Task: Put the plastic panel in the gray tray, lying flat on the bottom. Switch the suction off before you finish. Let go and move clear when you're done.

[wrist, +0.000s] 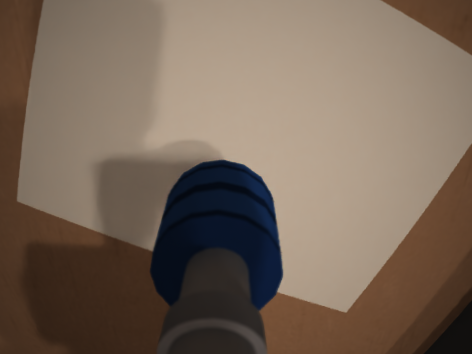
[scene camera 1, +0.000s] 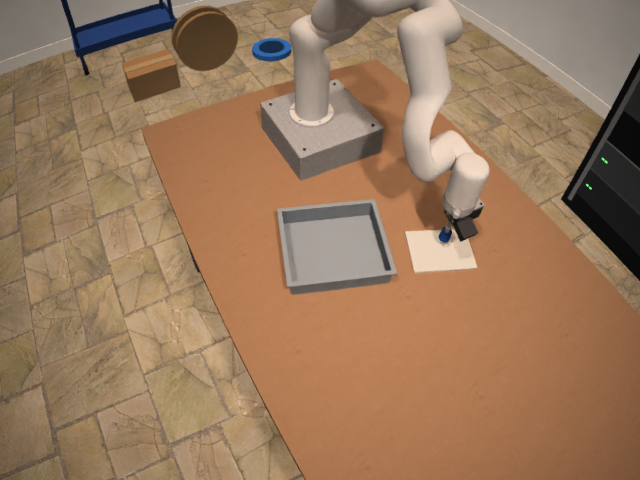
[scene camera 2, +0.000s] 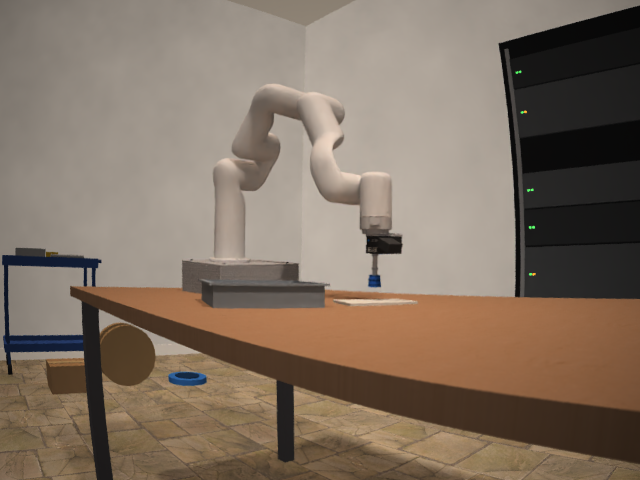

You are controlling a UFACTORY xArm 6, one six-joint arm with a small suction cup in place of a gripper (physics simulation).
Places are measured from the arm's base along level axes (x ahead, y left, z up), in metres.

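Pixels of known places: hand at its tool point: (wrist: 220,210) (scene camera 1: 444,237) (scene camera 2: 374,286); arm's base at its link origin: (scene camera 1: 311,113) (scene camera 2: 229,261).
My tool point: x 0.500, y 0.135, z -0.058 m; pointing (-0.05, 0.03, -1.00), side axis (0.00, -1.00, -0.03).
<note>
For each thing: its top centre in the pictures, then the offset to it from my tool point. Level surfaces: height alone.
- thin cream plastic panel at its top centre: (wrist: 246,143) (scene camera 2: 374,300) (scene camera 1: 441,249) 0.010 m ahead, 0.007 m right, 0.033 m down
- gray tray at its top centre: (scene camera 2: 258,281) (scene camera 1: 334,239) 0.093 m back, 0.255 m right, 0.011 m up
- brown table at its surface level: 0.039 m down
A thin cream plastic panel (scene camera 1: 439,256) (scene camera 2: 356,301) (wrist: 300,110) lies flat on the table beside the gray tray. My gripper, a small blue suction cup (scene camera 1: 444,238) (scene camera 2: 374,283) (wrist: 220,200), points down and hangs a little above the panel, with a gap between them in the second scene view. The cup holds nothing. In the wrist view the cup hides part of the panel's near edge. The gray tray (scene camera 1: 336,248) (scene camera 2: 263,296) stands upright on the table, left of the panel in both scene views, and its floor is bare.
The arm's gray base block (scene camera 1: 336,155) (scene camera 2: 201,276) stands behind the tray on the brown table (scene camera 1: 413,372) (scene camera 2: 465,351). The tray's raised walls stand between its inside and the panel. A black rack (scene camera 1: 594,149) (scene camera 2: 511,170) stands beyond the table at the right.
</note>
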